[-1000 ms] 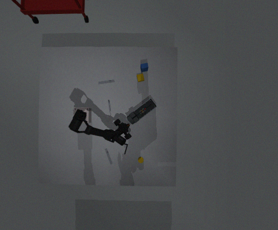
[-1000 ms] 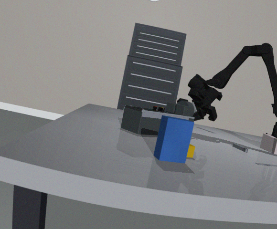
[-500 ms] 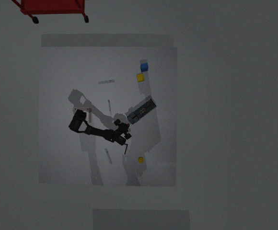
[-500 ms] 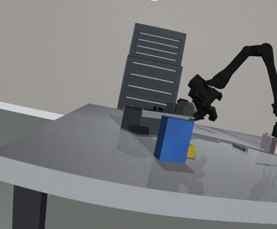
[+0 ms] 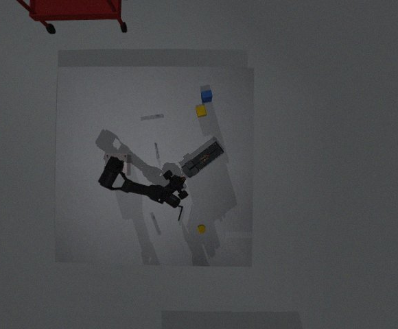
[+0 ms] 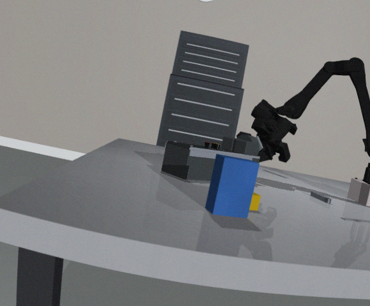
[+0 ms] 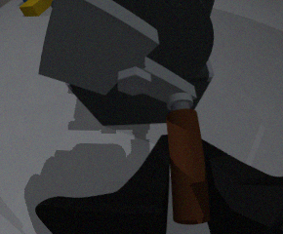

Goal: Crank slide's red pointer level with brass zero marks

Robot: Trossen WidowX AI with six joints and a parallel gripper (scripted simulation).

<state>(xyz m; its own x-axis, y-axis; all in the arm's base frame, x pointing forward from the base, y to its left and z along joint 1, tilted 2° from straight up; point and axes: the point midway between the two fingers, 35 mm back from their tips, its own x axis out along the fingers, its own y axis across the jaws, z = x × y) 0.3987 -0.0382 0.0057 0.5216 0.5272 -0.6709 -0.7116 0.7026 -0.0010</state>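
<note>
My gripper tip is now 3 cm below the brown crank handle, 1 cm to the left of it and 1 cm past it. Also, from my gripper tip: red pointer: 16 cm to the left, 12 cm ahead, 4 cm above; black hex key: 21 cm to the right, 4 cm below; yellow block: 44 cm to the left, 4 cm ahead, 3 cm below.
</note>
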